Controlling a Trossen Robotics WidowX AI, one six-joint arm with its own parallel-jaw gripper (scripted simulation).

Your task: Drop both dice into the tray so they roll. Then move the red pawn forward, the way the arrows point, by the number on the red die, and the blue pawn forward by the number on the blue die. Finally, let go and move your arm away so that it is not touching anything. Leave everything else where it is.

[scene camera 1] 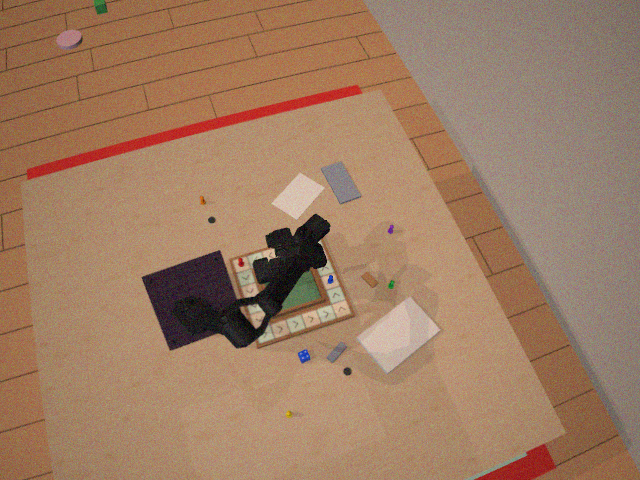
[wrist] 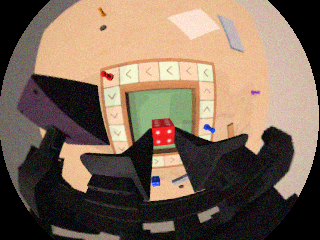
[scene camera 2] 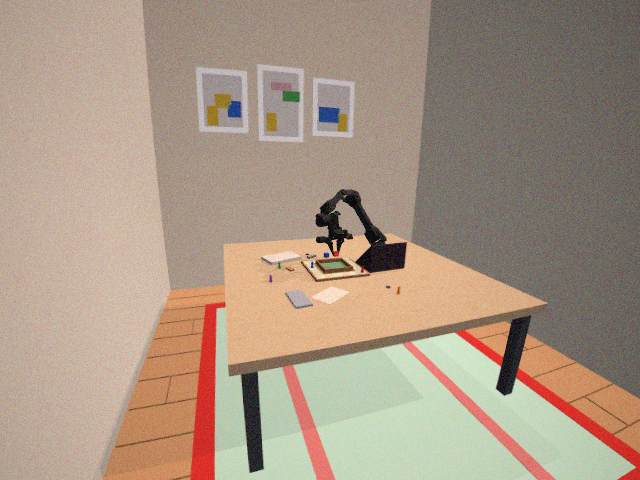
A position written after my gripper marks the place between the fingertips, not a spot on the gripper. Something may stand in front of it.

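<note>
My gripper (scene camera 1: 287, 273), also in the wrist view (wrist: 162, 130). Grey card (scene camera 1: 338, 178), seen. Green tray (wrist: 175, 104), seen.
</note>
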